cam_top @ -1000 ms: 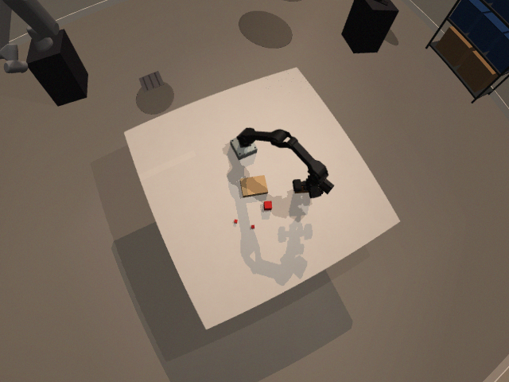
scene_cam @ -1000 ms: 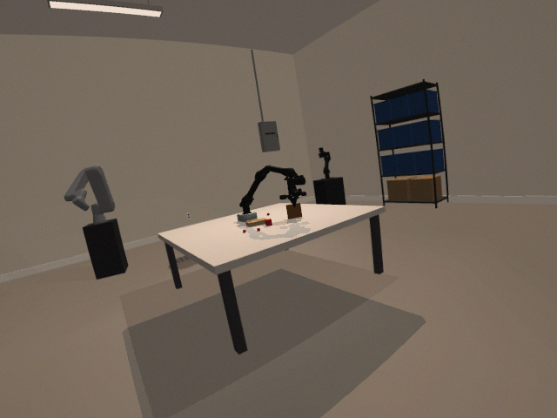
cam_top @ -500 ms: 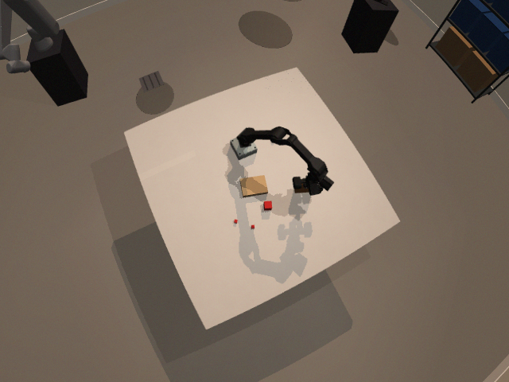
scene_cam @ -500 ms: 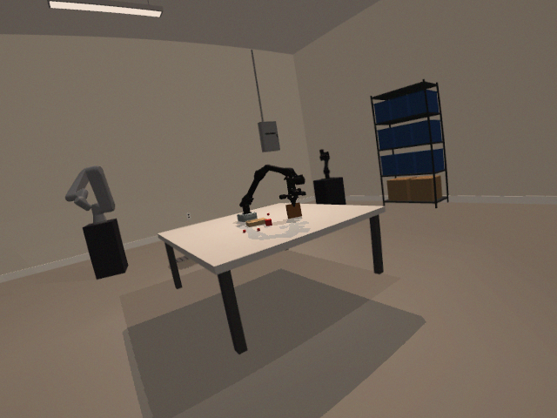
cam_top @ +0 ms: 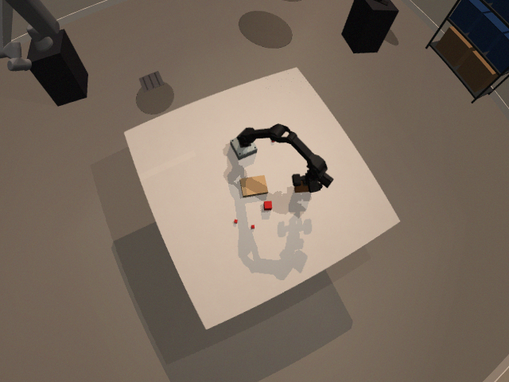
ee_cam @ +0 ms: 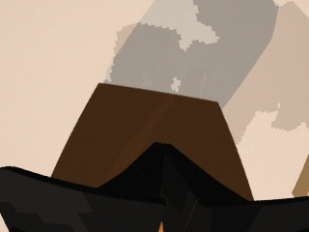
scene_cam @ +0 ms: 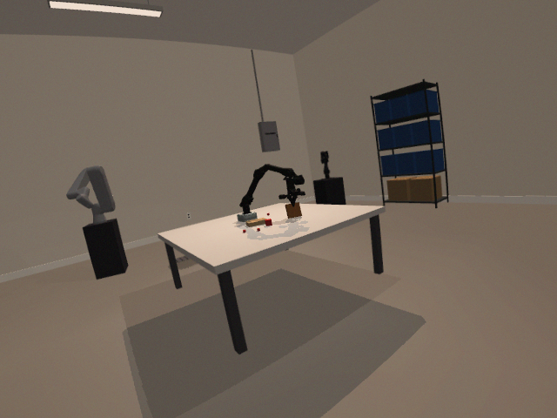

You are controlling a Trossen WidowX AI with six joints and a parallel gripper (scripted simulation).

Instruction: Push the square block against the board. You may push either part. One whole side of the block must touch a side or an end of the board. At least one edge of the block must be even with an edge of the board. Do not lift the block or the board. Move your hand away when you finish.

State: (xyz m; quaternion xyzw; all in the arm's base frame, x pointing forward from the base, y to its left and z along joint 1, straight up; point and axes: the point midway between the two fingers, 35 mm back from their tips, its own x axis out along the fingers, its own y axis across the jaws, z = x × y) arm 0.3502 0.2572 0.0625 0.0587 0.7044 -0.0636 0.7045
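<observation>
Now: gripper tip 1 cm past the square block and 3 cm above it. Also, from my gripper tip: tan board 9 cm behind, 27 cm to the right, 7 cm below; red cube 4 cm ahead, 23 cm to the right, 6 cm below.
</observation>
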